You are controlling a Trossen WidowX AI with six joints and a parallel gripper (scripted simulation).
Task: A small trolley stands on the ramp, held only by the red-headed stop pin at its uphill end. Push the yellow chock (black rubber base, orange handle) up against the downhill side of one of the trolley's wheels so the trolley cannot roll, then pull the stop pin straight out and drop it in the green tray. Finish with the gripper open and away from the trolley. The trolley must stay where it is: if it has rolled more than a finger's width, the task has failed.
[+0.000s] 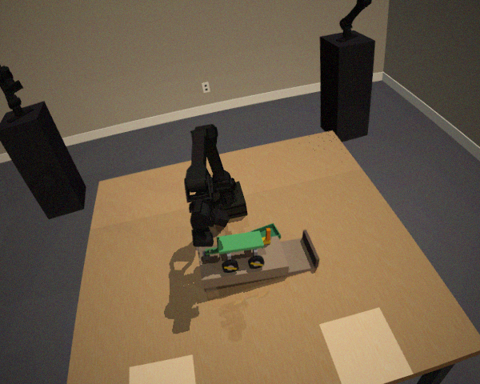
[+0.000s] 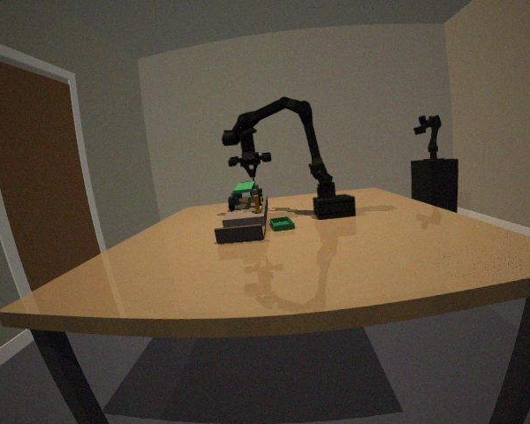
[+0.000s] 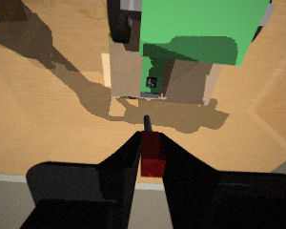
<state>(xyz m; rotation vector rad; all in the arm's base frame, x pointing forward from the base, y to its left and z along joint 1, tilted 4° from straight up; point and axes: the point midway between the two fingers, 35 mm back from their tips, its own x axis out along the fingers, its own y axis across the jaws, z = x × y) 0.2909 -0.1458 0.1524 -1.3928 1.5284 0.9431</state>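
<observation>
Right now my gripper tip is 250 mm to the right of the green tray, 190 mm above it and 90 mm past it. The rest, counted from my gripper tip: ramp: 130 mm to the left, 130 mm below, 30 mm ahead; trolley: 130 mm to the left, 70 mm below, 30 mm ahead; red-headed stop pin: right at my gripper tip.
</observation>
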